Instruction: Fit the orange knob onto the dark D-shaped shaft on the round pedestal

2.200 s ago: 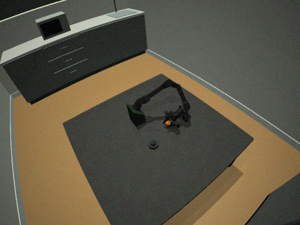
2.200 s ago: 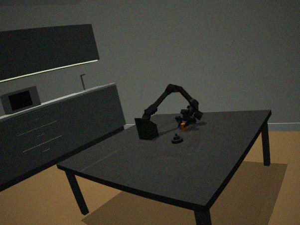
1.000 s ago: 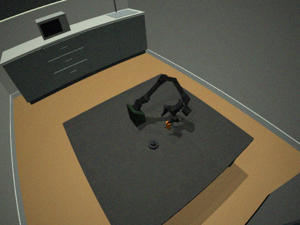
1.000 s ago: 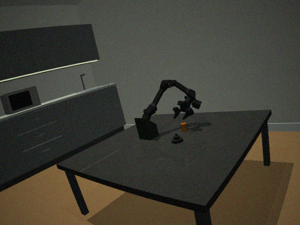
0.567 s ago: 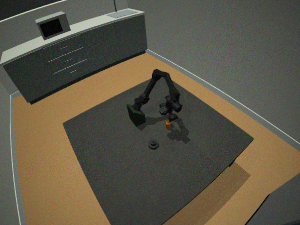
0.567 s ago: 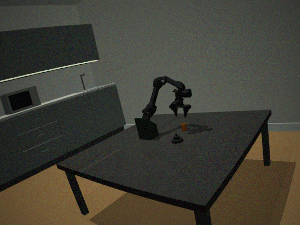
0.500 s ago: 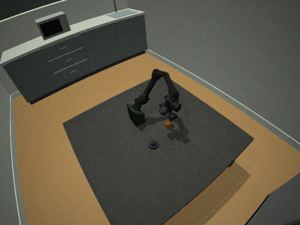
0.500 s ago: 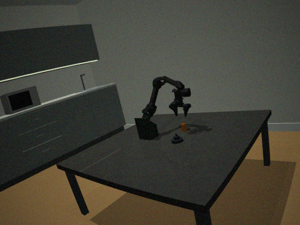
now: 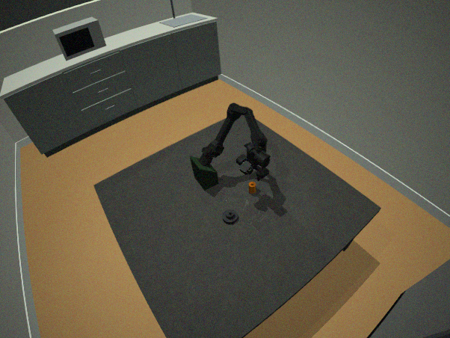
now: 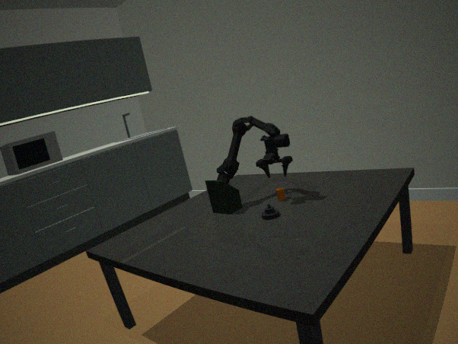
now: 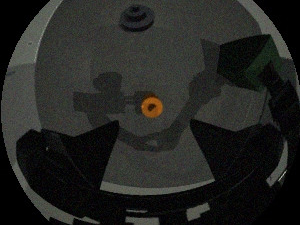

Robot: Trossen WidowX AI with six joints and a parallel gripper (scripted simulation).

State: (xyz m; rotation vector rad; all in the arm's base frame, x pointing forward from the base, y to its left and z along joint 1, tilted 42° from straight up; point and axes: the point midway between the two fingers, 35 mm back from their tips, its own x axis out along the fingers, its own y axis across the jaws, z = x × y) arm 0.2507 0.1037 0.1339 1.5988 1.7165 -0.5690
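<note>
My gripper tip is 10 cm above the orange knob. The rest, counted from my gripper tip: dark round pedestal: 21 cm to the right, 9 cm below, 8 cm ahead.
</note>
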